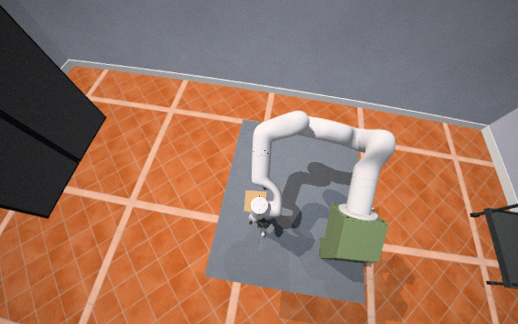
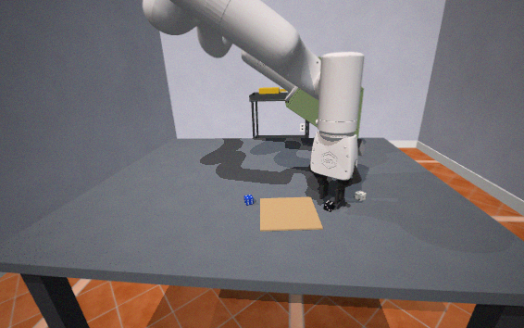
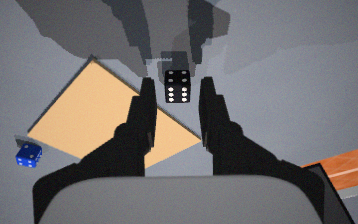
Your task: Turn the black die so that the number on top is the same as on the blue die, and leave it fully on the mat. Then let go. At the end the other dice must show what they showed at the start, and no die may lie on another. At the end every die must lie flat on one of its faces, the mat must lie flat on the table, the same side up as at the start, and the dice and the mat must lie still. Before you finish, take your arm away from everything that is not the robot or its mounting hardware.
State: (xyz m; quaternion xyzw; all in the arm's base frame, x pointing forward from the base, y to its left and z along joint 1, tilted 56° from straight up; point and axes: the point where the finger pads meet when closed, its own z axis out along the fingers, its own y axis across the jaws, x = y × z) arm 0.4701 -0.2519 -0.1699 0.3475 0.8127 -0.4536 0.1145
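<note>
My gripper is now 40 mm above the black die. Also, from my hand: tan mat (110 mm to the right, 40 mm below, 10 mm ahead); white die (90 mm to the left, 40 mm below, 40 mm behind); blue die (210 mm to the right, 40 mm below, 40 mm behind).
</note>
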